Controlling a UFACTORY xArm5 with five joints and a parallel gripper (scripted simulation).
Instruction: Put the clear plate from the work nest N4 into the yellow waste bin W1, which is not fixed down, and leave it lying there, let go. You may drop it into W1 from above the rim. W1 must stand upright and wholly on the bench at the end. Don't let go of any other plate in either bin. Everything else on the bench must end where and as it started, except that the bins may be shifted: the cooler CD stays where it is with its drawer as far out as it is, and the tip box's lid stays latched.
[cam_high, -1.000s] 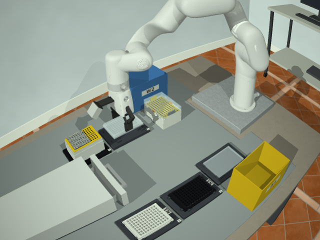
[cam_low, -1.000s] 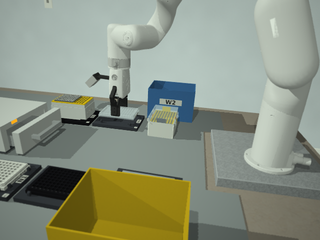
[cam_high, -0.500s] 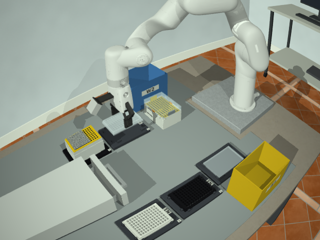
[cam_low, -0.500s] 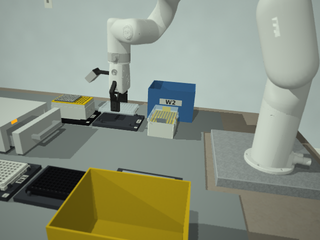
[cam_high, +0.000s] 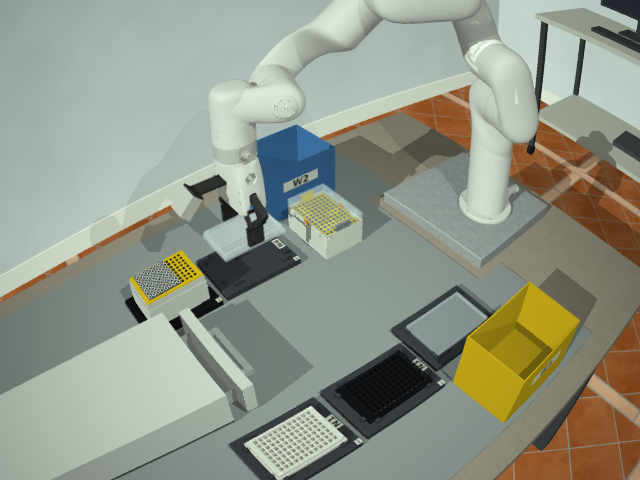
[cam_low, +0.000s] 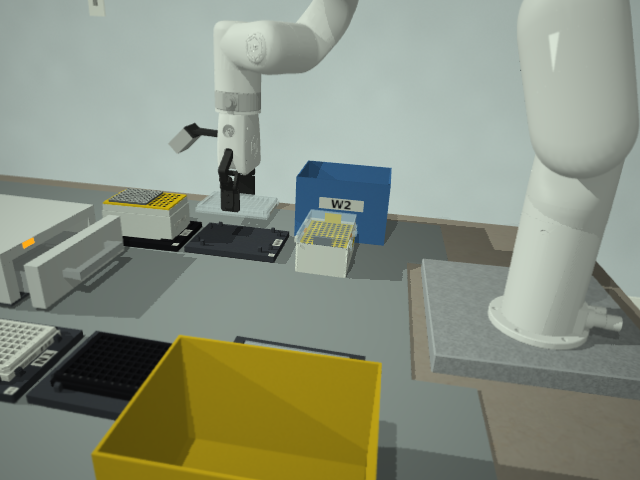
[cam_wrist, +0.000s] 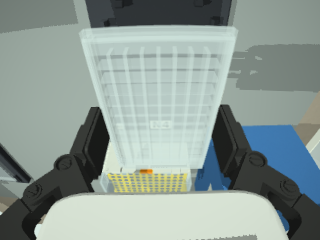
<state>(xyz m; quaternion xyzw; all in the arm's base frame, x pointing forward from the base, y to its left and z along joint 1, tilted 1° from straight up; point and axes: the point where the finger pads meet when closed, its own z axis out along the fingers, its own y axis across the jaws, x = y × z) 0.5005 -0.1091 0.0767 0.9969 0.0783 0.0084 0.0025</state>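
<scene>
My gripper is now 9 cm above the work nest N4. Also, from my hand: yellow-topped rack 17 cm ahead, 4 cm below, 3 cm to the left; tip box 17 cm behind, 5 cm below; clear plate 1 cm below.
</scene>
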